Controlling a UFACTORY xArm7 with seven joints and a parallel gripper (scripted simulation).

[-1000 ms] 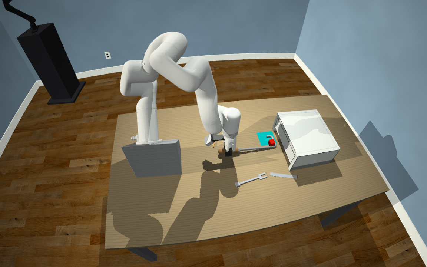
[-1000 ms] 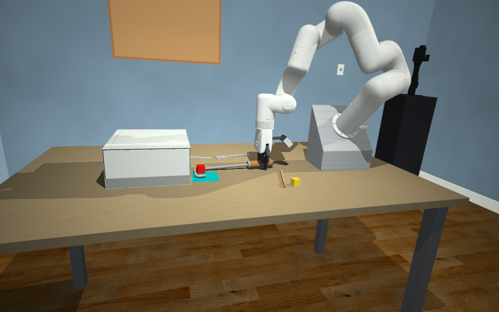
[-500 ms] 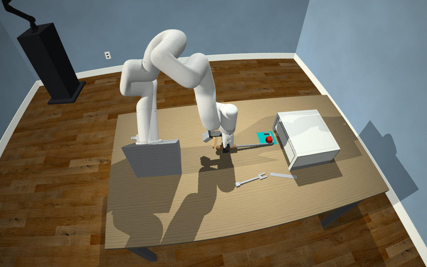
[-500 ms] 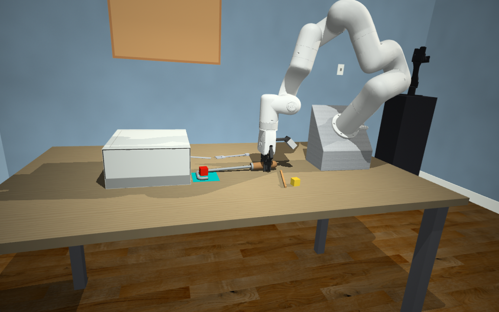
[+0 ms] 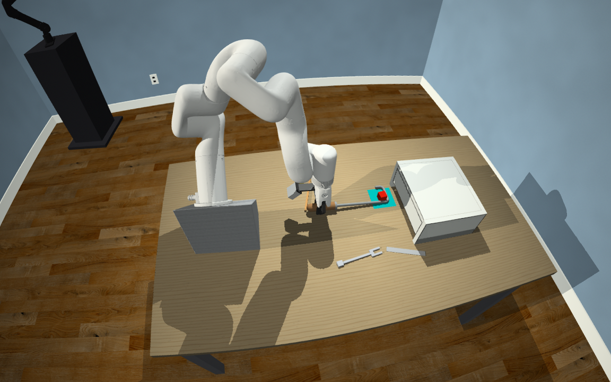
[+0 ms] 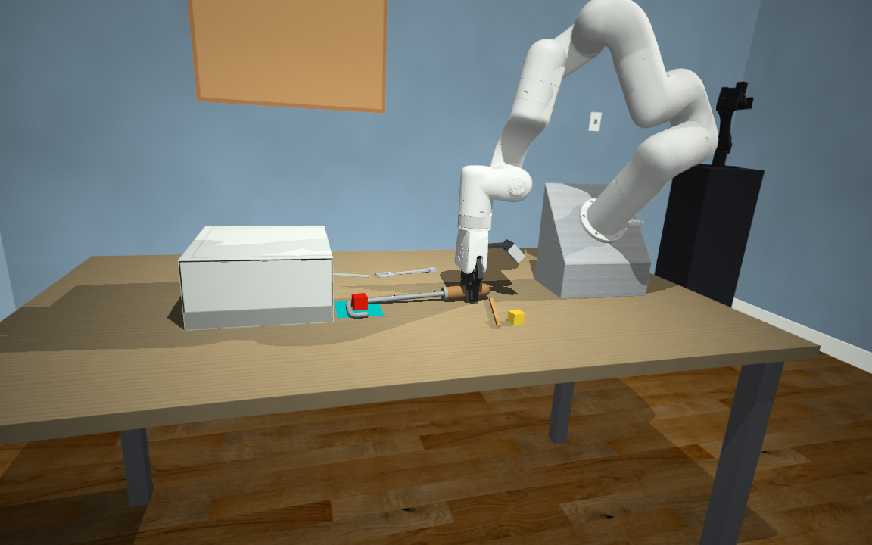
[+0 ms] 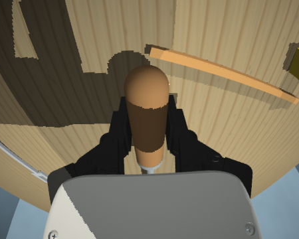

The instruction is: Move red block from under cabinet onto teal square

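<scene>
My hand is 8 cm to the right of the thin wooden stick, 4 cm past it and 2 cm above it. From my hand the other things lie so: yellow cube (14 cm to the left, 7 cm behind, 1 cm below); grey forked tool (21 cm to the right, 13 cm ahead, 2 cm below); hooked tool with wooden handle (12 cm ahead, 5 cm to the left, 1 cm below).
</scene>
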